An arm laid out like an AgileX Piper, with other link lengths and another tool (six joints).
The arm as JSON. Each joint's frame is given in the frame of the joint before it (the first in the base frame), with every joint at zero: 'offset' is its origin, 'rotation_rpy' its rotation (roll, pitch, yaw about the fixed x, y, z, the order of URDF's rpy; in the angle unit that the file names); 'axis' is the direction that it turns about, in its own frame. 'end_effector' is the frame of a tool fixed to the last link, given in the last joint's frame.
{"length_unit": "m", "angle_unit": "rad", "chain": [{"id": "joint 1", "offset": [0.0, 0.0, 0.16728], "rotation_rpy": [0.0, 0.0, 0.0], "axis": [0.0, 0.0, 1.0]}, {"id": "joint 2", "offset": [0.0, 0.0, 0.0], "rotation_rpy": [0.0, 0.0, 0.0], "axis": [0.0, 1.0, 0.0]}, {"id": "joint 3", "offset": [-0.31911, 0.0, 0.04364], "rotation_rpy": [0.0, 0.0, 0.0], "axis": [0.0, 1.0, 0.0]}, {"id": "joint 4", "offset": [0.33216, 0.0, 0.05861], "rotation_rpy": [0.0, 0.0, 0.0], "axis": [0.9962, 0.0, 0.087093]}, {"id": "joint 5", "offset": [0.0, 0.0, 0.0], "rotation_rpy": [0.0, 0.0, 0.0], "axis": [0.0, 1.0, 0.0]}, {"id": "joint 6", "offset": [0.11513, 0.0, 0.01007], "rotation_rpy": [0.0, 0.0, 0.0], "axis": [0.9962, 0.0, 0.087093]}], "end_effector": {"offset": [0.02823, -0.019, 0.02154], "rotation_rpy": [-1.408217, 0.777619, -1.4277]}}
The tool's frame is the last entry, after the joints.
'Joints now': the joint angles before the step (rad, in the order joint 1, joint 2, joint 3, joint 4, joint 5, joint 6). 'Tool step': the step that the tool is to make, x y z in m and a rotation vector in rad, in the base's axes. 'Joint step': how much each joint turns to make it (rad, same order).
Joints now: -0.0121 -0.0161 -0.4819 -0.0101 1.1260 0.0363
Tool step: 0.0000 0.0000 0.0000 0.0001 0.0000 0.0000
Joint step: 0.0001 0.0000 0.0000 0.0000 0.0000 0.0002
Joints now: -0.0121 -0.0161 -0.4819 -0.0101 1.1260 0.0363
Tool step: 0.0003 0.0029 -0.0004 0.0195 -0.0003 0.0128
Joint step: -0.0005 0.0000 0.0001 0.0238 -0.0001 -0.0004
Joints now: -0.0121 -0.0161 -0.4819 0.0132 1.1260 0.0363
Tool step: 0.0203 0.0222 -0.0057 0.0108 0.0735 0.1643
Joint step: 0.0009 0.0943 0.0000 0.1582 -0.0080 -0.1514
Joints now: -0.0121 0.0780 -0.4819 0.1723 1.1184 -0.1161
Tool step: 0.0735 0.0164 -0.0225 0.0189 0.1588 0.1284
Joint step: 0.0004 0.3468 -0.0032 0.1489 -0.1506 -0.1824
